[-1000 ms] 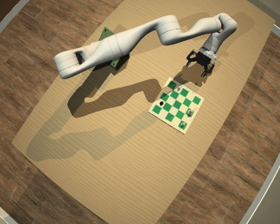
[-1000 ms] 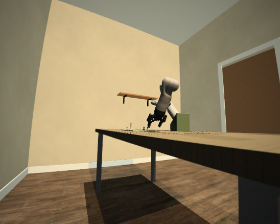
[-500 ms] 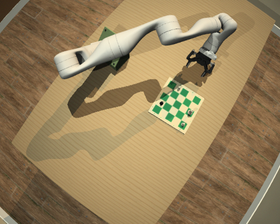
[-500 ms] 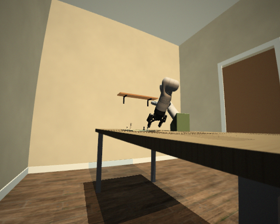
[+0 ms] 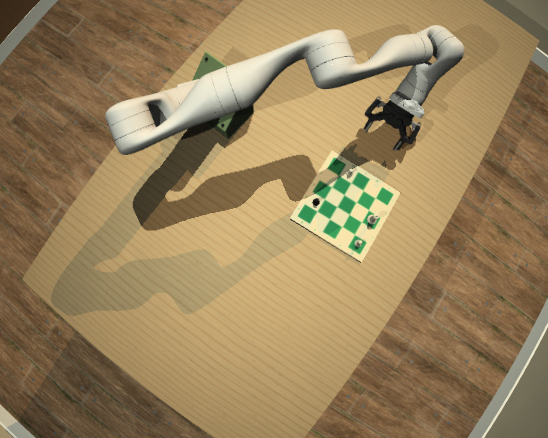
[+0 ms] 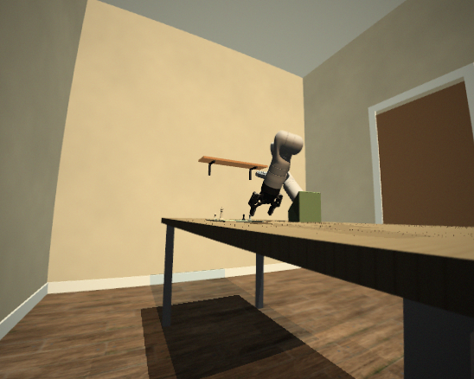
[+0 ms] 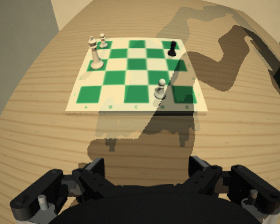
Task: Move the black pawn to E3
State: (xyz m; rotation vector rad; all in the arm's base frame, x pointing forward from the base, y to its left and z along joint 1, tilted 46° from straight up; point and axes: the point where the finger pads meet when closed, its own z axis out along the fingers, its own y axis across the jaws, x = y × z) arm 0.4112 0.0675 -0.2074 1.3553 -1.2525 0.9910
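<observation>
The black pawn is 24 cm to the right of my hand, 5 cm behind it and 2 cm below it. Round my hand: green-and-cream chessboard: 20 cm to the right, 4 cm below, 3 cm ahead.
</observation>
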